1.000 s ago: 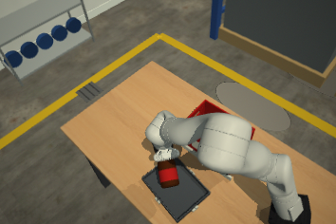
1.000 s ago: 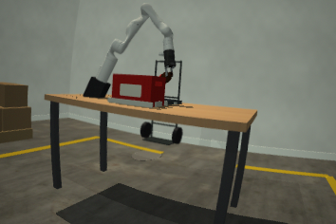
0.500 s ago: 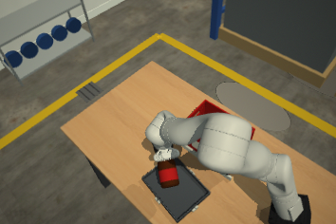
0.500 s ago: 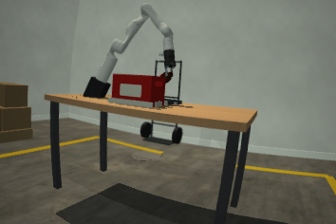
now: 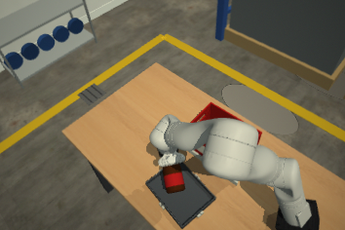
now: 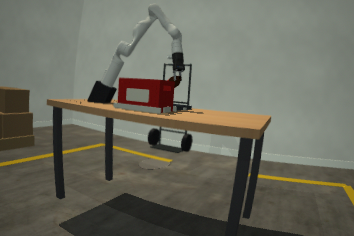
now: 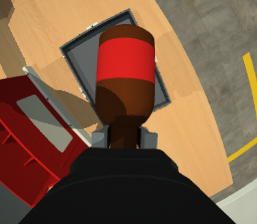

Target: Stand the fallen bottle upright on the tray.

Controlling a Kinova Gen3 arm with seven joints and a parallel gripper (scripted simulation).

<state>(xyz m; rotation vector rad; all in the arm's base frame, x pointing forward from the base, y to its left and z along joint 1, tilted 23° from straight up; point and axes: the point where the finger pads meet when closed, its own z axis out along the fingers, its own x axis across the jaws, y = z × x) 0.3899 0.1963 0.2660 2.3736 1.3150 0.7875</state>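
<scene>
The bottle is 40 mm behind my hand, 20 mm to the left of it and 20 mm below it. Round my hand: tray (190 mm below, 60 mm behind, 10 mm to the left); red crate (270 mm to the right, 120 mm below, 20 mm behind).
</scene>
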